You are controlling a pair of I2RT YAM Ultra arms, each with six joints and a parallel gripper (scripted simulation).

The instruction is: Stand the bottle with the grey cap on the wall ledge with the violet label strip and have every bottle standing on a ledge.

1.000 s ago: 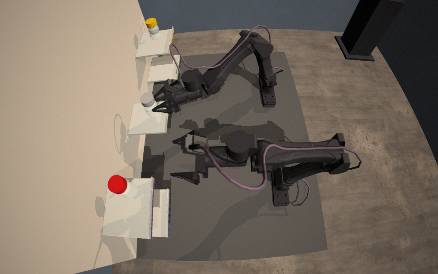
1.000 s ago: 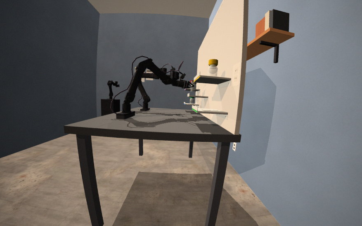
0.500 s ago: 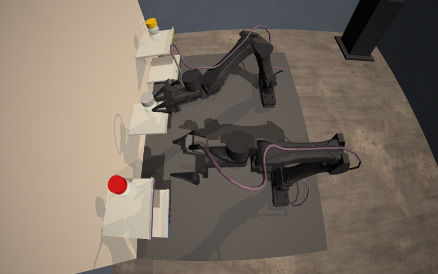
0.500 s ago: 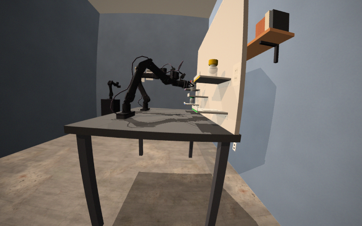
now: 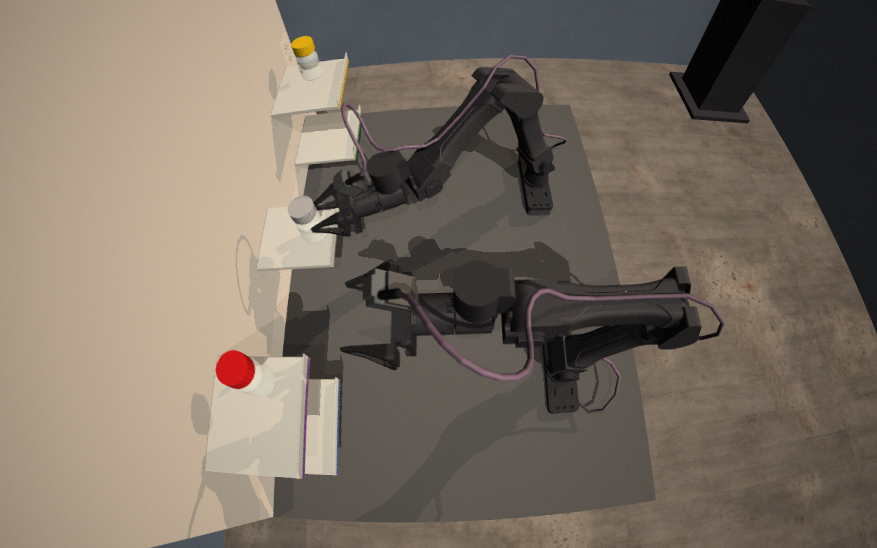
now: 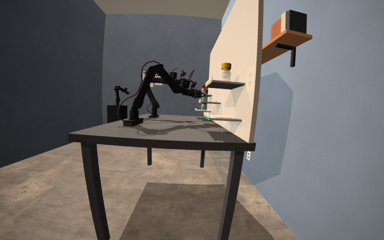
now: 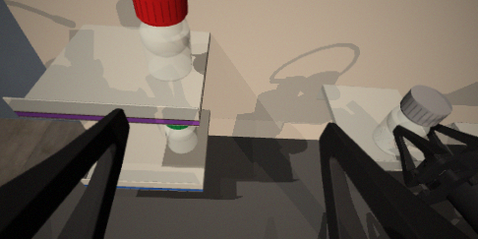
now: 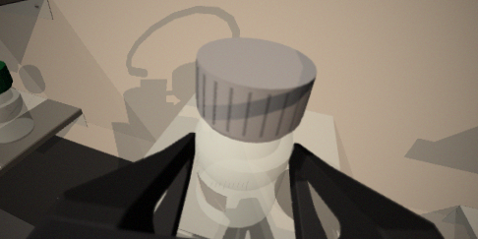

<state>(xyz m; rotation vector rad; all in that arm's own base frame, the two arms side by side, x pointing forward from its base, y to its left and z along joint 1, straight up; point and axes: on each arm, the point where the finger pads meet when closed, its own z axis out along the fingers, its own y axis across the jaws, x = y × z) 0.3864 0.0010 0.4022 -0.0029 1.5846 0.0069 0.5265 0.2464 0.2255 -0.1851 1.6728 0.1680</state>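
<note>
My right gripper is now 10 mm short of the grey-cap bottle and 10 mm above it. Also, from my right hand: red-cap bottle 350 mm to the left, 90 mm above, 40 mm ahead; then green-capped bottle 350 mm to the left, 100 mm below, 50 mm ahead; then beige wall 200 mm above, 160 mm ahead, 10 mm to the left.
My left hand is 150 mm short of the grey-cap bottle, 270 mm to the left of it and 170 mm above it. Also, from my left hand: red-cap bottle: 180 mm ahead, 70 mm to the left, 70 mm below; then violet strip: 100 mm ahead, 130 mm to the left, 120 mm below; then green-capped bottle: 190 mm ahead, 80 mm to the left, 260 mm below.
</note>
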